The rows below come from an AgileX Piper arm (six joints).
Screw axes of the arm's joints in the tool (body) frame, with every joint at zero. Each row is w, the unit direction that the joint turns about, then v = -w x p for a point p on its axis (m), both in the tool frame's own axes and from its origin. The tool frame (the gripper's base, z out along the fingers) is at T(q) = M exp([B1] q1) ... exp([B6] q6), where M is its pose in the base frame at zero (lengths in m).
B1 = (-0.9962, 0, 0.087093, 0, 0.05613, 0)
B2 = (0, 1, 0, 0.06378, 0, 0.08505)
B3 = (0, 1, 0, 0.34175, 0, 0.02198)
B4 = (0, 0, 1, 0, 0, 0)
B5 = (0, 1, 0, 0.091, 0, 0)
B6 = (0, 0, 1, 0, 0, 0)
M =
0.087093 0 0.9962 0.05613
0 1 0 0
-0.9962 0 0.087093 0.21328
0 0 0 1
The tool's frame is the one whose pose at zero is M.
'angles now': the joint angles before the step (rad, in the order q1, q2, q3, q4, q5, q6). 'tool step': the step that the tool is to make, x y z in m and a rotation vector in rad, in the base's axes. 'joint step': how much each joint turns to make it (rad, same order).
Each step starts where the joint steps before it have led.
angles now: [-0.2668 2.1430 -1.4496 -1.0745 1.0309 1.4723]
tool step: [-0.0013 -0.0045 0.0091 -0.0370 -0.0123 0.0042]
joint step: [-0.0073 -0.0161 0.0002 -0.0387 0.0051 0.0107]
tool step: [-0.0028 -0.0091 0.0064 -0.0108 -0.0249 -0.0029]
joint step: [-0.0231 -0.0139 -0.0002 -0.0170 -0.0191 0.0060]
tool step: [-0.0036 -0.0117 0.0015 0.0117 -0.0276 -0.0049]
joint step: [-0.0329 -0.0061 0.0005 0.0007 -0.0382 0.0010]
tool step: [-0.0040 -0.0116 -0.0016 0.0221 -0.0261 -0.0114]
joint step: [-0.0340 0.0001 0.0000 0.0125 -0.0390 0.0004]
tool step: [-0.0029 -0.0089 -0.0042 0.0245 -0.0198 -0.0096]
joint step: [-0.0269 0.0063 -0.0001 0.0157 -0.0346 0.0003]
